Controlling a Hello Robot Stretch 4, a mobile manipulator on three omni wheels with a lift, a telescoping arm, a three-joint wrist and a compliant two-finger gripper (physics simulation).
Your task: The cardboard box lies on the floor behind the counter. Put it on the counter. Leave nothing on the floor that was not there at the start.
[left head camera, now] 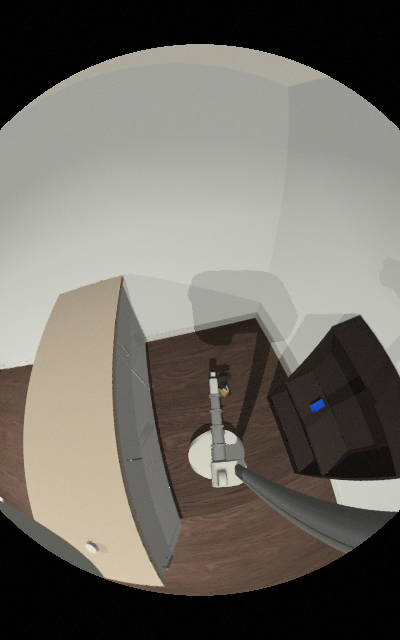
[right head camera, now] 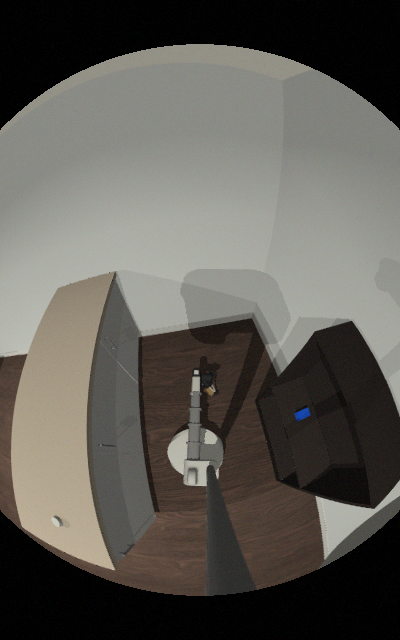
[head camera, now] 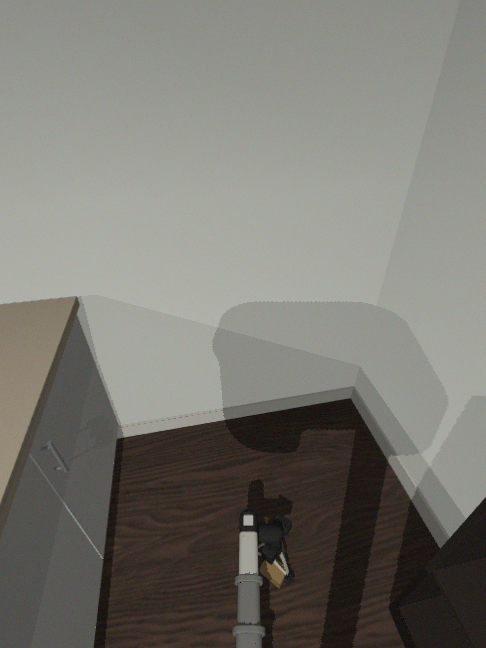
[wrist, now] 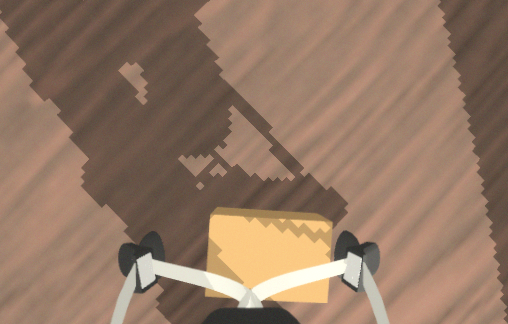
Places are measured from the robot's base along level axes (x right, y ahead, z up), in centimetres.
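Pixels of known places: gripper, fingertip midpoint: (left head camera: 220, 390) (right head camera: 207, 389) (head camera: 270, 567) (wrist: 249, 250).
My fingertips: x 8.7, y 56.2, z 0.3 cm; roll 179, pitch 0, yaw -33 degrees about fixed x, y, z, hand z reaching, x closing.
Ahead of a thing's pixels: the offset from my fingertips to its top centre. "*": to the spot under its first point. Level surfaces: height alone.
The cardboard box @[dx +1.1, dy -0.9, dz +2.0 cm] (wrist: 272, 245) (head camera: 273, 573) (left head camera: 223, 393) (right head camera: 210, 392) is a small orange-tan block on the dark wood floor. In the wrist view it lies between and below the two fingertips, squared to the gripper, with a gap on each side, the right one narrower. My gripper (wrist: 249, 250) is open above the box, with its pads to the left and right of it. In the head view the arm and wrist partly cover the box. The counter @[dz +88.0 cm] (head camera: 31, 366) (left head camera: 70, 425) (right head camera: 55, 410) has a beige top and grey front, and stands at the left.
A dark shelf unit @[* dx +48.8, dy -41.8, dz +6.7 cm] (left head camera: 282, 425) (right head camera: 270, 435) stands at the right, with a blue block @[dx +61.2, dy -36.1, dz +46.7 cm] (left head camera: 317, 405) (right head camera: 302, 413) on it. A small white round object (left head camera: 91, 547) (right head camera: 57, 521) is on the counter's near end. Walls meet in a corner beyond the gripper.
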